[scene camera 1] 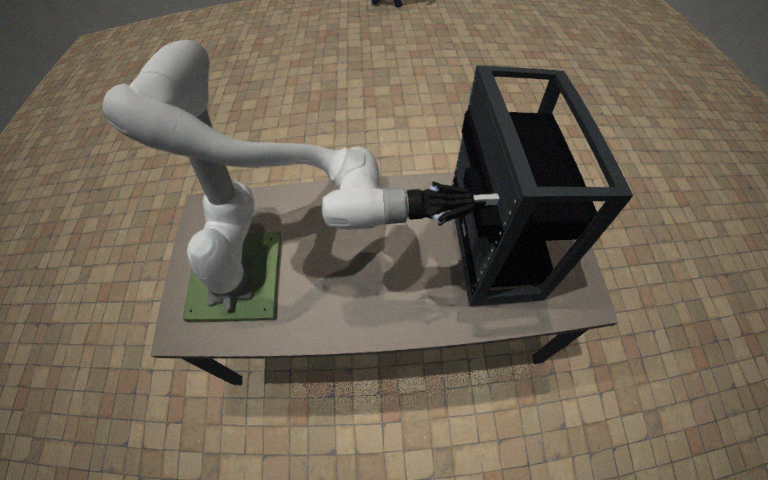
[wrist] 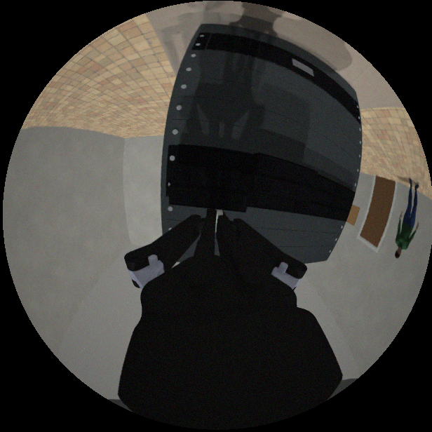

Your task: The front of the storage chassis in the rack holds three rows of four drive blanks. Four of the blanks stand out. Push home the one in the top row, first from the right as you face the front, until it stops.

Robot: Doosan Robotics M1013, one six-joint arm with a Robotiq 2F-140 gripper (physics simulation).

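Seen in the pictures: gripper, fingertip midpoint: (scene camera 1: 497, 199); arm's base, origin of the base link: (scene camera 1: 229, 281).
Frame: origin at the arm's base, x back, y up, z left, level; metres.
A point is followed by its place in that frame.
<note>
The black storage chassis (scene camera 1: 544, 138) {z 0.026, x -1.133, y 0.445 m} (wrist: 300, 187) sits in the dark grey rack (scene camera 1: 572, 191) {z -0.291, x -0.989, y 0.602 m} (wrist: 170, 117). In the wrist view, upside down, the top-row first-from-right blank (wrist: 200, 201) appears as part of a dark block at the chassis's lower left. Its edges are hard to make out, and how far it stands out cannot be told. My gripper (scene camera 1: 487, 198) {z -0.182, x -0.874, y 0.465 m} (wrist: 214, 208) is shut, with its pale fingertips together at the rack front, right by that blank. Contact cannot be made out. The other blanks are too dark to tell apart.
Flat dark panels (wrist: 280, 240) fill the rack front above the chassis, with more below it. The rack stands on a brown table (scene camera 1: 317, 339) {z -0.277, x -0.305, y -0.029 m}. The arm's green base plate (scene camera 1: 263, 300) {z -0.103, x -0.131, y -0.003 m} is at the table's other end. A person (wrist: 405, 232) is in the background.
</note>
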